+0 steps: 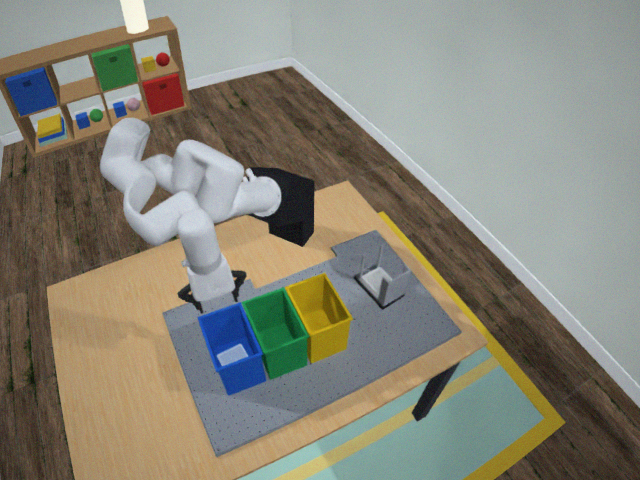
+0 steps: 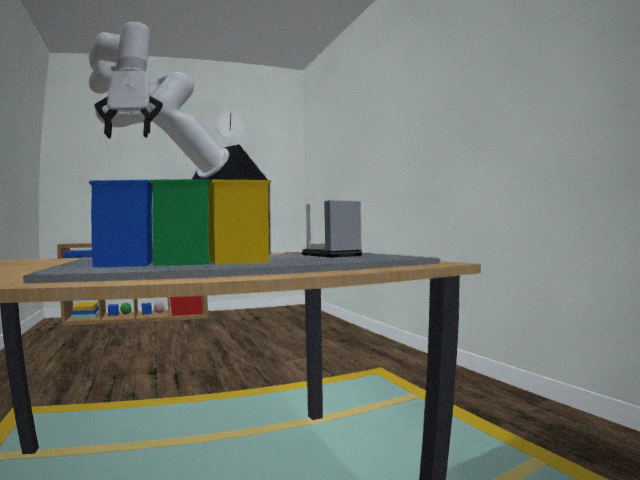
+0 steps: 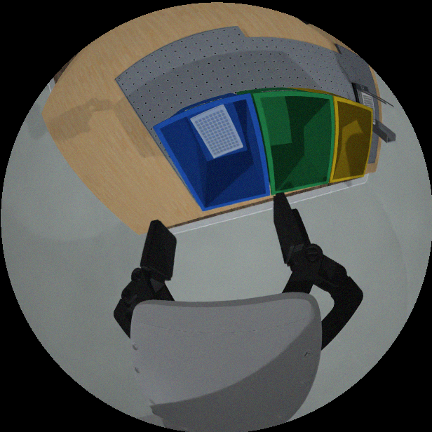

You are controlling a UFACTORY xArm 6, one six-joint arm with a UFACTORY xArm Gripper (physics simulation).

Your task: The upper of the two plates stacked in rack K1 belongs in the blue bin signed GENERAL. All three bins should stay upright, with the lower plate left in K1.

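Places are measured from the arm's base along level axes (x ahead, y right, z down), in centimetres.
Pixels of known places: gripper, fingertip midpoint: (image 1: 218, 303) (image 2: 126, 136); arm's base at its link origin: (image 1: 263, 196) (image 2: 213, 163).
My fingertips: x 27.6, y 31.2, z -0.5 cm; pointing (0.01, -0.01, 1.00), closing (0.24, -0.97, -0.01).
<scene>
Ahead of a thing's pixels: the offset from my fingertips to its top centre. Level surfaces: height alone.
The blue bin {dy +0.3, dx +2.3, dz +12.1 cm} (image 1: 245, 377) (image 2: 121, 222) (image 3: 235, 175) stands upright at the left of the row; its sign is not readable. A pale plate {dy +0.6, dx +3.0, dz +28.4 cm} (image 1: 232, 354) (image 3: 217, 131) lies inside it, low down. The green bin {dy -12.6, dx +5.3, dz +12.1 cm} (image 1: 286, 356) (image 2: 180, 222) and the yellow bin {dy -25.6, dx +8.1, dz +12.1 cm} (image 1: 330, 343) (image 2: 240, 222) stand upright beside it. Rack K1 {dy -53.9, dx +6.1, dz +15.7 cm} (image 1: 383, 291) (image 2: 342, 227) (image 3: 385, 131) stands at the right with one plate (image 1: 378, 281) (image 3: 367, 102) visible in it. My gripper (image 1: 218, 304) (image 2: 127, 135) (image 3: 216, 218) is open and empty, above the bin rims and behind the blue bin.
The bins and rack stand on a grey perforated board {dz +30.2 cm} (image 1: 289, 397) (image 2: 392, 260) (image 3: 150, 95) on the wooden table (image 1: 108, 372) (image 2: 465, 268). The arm's black base (image 1: 297, 196) is at the table's back edge. A shelf unit (image 1: 98, 41) stands far behind.
</scene>
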